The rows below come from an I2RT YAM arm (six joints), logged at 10 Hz.
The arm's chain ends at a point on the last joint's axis. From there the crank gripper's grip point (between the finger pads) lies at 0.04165 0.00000 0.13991 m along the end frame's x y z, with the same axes.
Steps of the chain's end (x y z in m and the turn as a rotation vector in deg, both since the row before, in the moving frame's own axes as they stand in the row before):
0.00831 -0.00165 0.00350 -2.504 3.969 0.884
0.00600 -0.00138 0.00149 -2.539 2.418 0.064
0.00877 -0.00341 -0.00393 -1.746 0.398 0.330
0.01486 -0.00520 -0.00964 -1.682 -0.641 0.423
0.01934 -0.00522 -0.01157 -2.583 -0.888 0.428
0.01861 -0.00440 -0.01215 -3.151 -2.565 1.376
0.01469 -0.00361 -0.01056 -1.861 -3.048 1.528
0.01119 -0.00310 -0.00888 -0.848 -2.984 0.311
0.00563 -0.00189 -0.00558 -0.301 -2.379 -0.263
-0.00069 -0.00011 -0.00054 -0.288 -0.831 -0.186
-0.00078 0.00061 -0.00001 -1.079 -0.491 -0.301
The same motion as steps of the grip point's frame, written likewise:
0.01784 0.00511 0.00014 -2.504 3.969 0.884
0.01186 0.00483 -0.00053 -2.539 2.418 0.064
0.00973 0.00109 -0.00429 -1.746 0.398 0.330
0.01328 -0.00078 -0.00925 -1.682 -0.641 0.423
0.01714 0.00140 -0.01109 -2.583 -0.888 0.428
0.01221 0.00426 -0.01067 -3.151 -2.565 1.376
0.00712 0.00198 -0.00864 -1.861 -3.048 1.528
0.00384 -0.00081 -0.00692 -0.848 -2.984 0.311
-0.00021 -0.00133 -0.00397 -0.301 -2.379 -0.263
-0.00272 0.00046 0.00005 -0.288 -0.831 -0.186
-0.00197 0.00303 0.00032 -1.079 -0.491 -0.301

